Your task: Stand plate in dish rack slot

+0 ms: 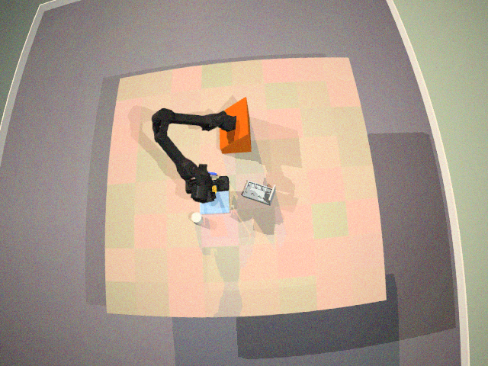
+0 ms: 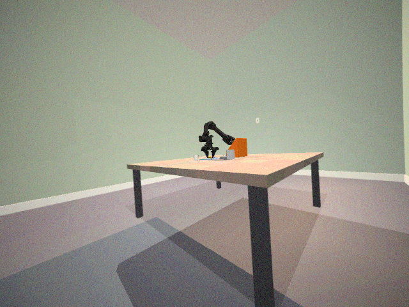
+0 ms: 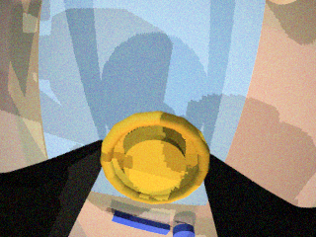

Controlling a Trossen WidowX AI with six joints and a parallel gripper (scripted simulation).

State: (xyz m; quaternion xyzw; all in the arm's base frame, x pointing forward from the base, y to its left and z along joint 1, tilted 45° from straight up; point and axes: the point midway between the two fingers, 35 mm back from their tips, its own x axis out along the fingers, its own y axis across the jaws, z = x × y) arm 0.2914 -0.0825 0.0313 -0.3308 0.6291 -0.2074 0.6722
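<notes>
Now: the light blue mat 3 cm ahead of my gripper tip and 2 cm to the left of it. The rest, counted from my gripper tip: white cup 14 cm ahead, 4 cm to the right, 2 cm above; yellow plate 1 cm above; grey dish rack 22 cm to the left, 2 cm above.
</notes>
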